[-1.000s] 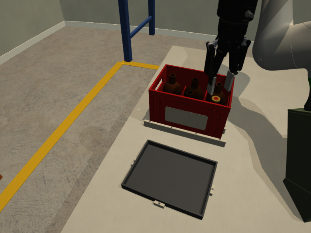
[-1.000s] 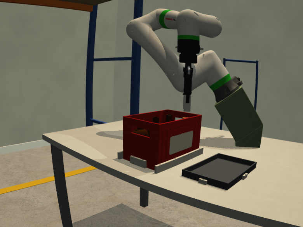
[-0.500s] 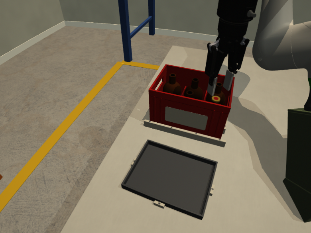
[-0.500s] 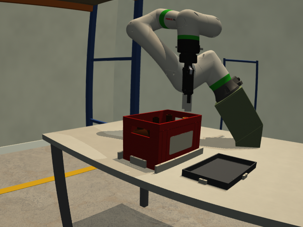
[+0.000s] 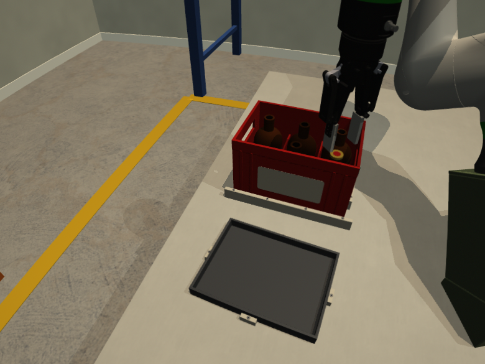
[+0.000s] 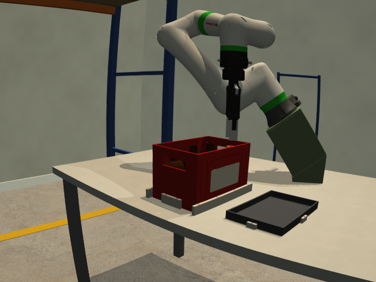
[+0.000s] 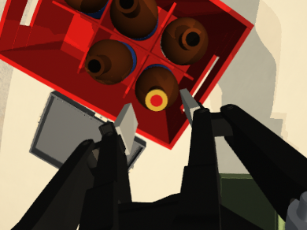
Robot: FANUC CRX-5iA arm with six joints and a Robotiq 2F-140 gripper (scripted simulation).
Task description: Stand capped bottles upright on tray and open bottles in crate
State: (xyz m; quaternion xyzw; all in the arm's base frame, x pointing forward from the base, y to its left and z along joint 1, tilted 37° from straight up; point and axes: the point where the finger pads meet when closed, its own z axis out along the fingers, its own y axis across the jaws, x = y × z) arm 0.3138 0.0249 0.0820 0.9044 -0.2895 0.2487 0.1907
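Now: hand 130 mm above the capped bottle. From my hand the other things lie so: red crate (130 mm below, 90 mm ahead, 40 mm to the right); dark tray (240 mm to the left, 210 mm below, 60 mm ahead).
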